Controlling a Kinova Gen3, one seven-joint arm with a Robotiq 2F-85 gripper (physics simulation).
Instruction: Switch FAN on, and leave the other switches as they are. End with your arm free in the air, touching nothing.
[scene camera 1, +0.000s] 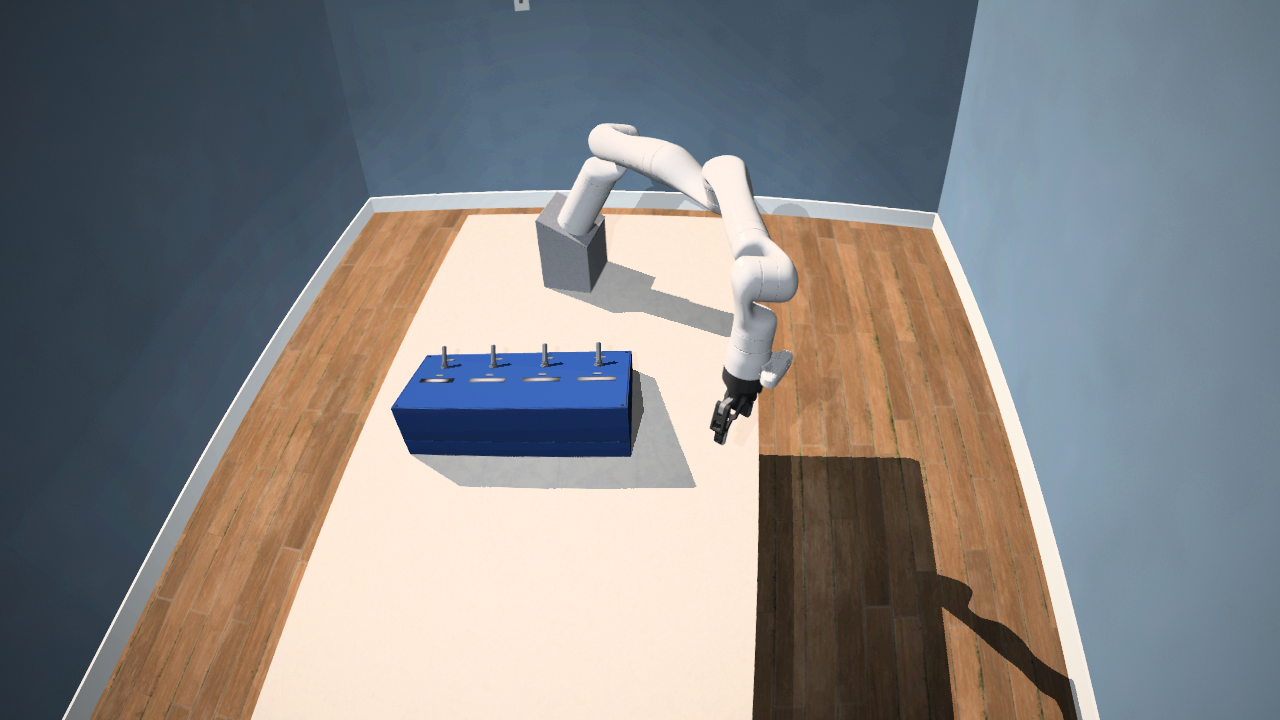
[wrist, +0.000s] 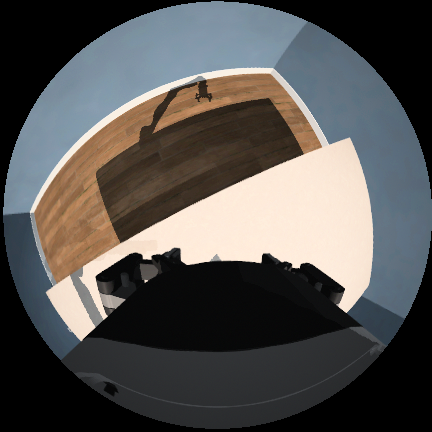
Labels:
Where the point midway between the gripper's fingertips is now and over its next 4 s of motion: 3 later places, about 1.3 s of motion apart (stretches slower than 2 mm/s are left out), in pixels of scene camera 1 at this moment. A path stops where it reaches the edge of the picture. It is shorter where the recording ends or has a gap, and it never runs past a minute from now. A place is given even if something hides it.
My gripper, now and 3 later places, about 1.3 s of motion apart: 732, 428; 519, 358; 478, 291; 476, 245

